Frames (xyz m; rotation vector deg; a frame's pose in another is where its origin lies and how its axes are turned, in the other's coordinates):
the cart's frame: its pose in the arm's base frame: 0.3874 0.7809 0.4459 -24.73 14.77 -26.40
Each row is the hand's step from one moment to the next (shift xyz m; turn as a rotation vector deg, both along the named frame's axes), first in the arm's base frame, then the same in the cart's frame.
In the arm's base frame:
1: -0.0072 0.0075 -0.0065 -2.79 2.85 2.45
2: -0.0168 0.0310 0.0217 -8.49 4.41 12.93
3: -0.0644 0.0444 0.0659 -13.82 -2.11 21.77
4: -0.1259 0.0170 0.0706 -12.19 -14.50 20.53
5: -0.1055 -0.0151 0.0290 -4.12 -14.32 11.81
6: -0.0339 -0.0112 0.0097 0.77 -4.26 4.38
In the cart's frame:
1: -0.0089 0.0063 -0.0056 -4.13 0.15 2.19
2: -0.0325 0.0089 0.0240 -11.31 -5.49 10.03
3: -0.0864 -0.0181 0.0516 -14.06 -16.78 13.79
4: -0.1272 -0.0653 0.0258 -6.53 -25.62 9.01
5: -0.0883 -0.0647 -0.0149 1.61 -18.50 4.10
6: -0.0254 -0.0261 -0.0066 2.08 -5.15 2.65

